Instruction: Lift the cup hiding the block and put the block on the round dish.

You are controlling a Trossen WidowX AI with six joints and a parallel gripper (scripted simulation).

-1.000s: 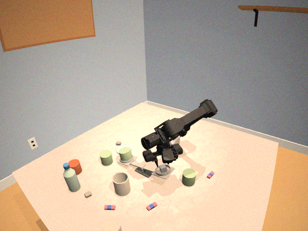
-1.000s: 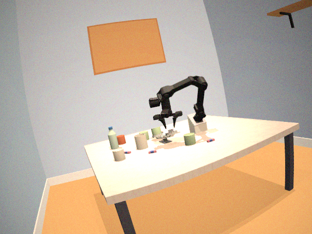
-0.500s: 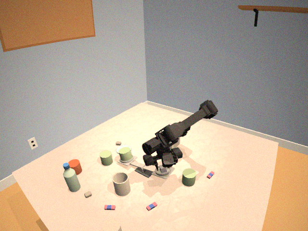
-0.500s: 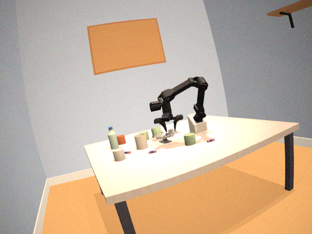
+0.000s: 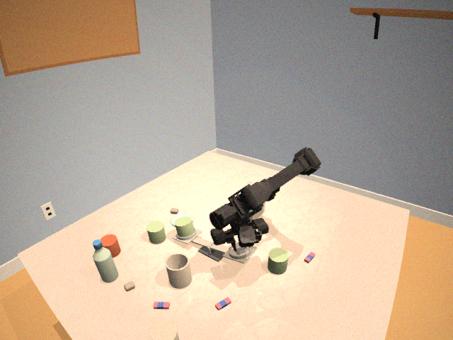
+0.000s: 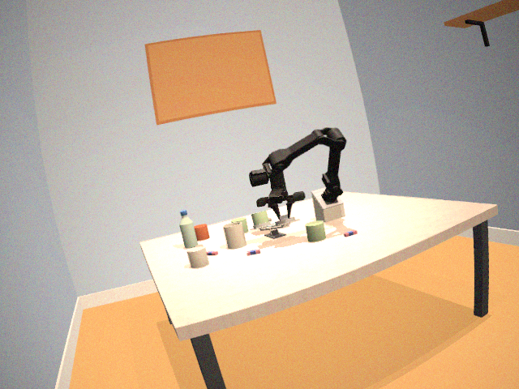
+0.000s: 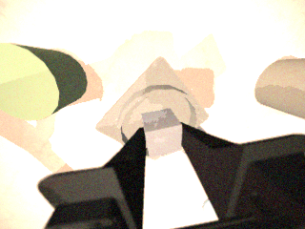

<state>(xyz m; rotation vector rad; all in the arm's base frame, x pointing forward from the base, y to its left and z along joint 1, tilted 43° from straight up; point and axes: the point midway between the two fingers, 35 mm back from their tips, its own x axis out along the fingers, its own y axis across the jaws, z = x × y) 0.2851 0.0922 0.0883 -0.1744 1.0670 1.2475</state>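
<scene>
Right now my gripper tip is 6 cm past the white round dish, 36 cm to the left of it and 8 cm above it. The rest, counted from my gripper tip: grey block (1 cm above); then red cylinder (27 cm ahead, 42 cm to the right, 4 cm below); then beige cup (18 cm ahead, 12 cm to the right, 4 cm below).
</scene>
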